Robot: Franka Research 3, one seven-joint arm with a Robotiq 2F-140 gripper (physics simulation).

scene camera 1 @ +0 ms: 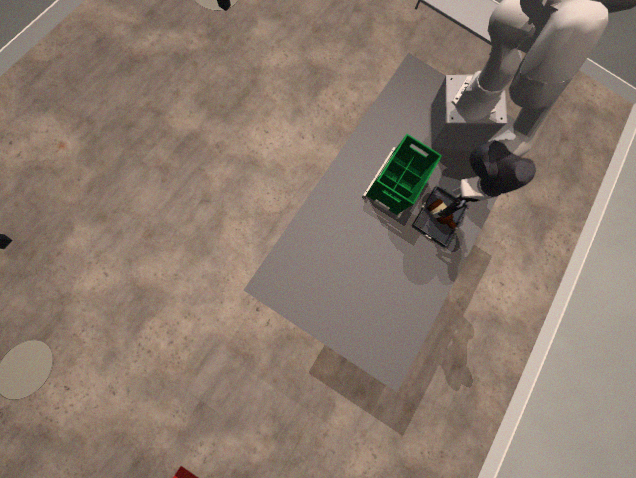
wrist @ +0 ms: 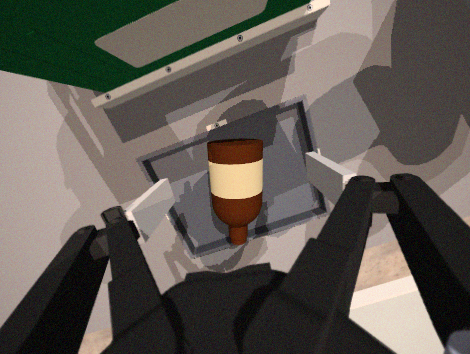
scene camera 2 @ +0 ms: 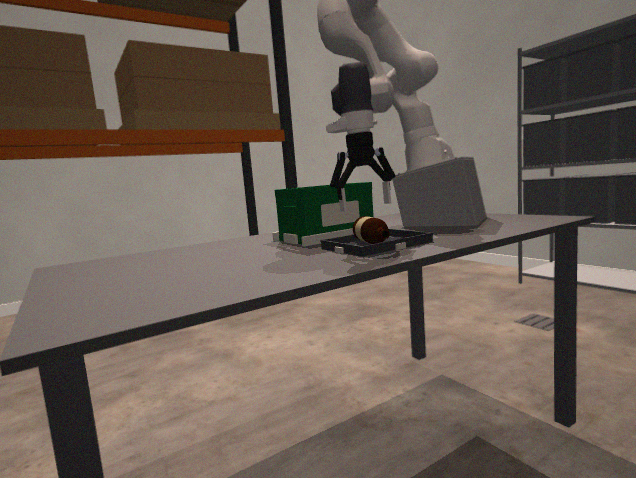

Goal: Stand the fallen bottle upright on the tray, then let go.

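The brown bottle with a cream label (scene camera 1: 439,208) (scene camera 2: 371,229) (wrist: 236,180) lies on its side on the dark, low-rimmed tray (scene camera 1: 428,235) (scene camera 2: 419,239) (wrist: 301,107). In the wrist view its base points up the picture, towards the crate, and its neck points down, reaching the tray's near rim. My gripper (scene camera 1: 453,208) (scene camera 2: 364,201) (wrist: 236,178) is open and empty. It hangs pointing down above the bottle, with one pale fingertip on each side of it in the wrist view. In the scene camera 2 view the fingertips are higher than the bottle.
A green crate with compartments (scene camera 1: 424,145) (scene camera 2: 298,215) (wrist: 50,45) stands close beside the tray, taller than the tray's rim. The grey block under the arm's base (scene camera 2: 439,195) stands behind the tray on the grey table (scene camera 1: 329,256) (scene camera 2: 154,277). Shelving with boxes stands beyond the table.
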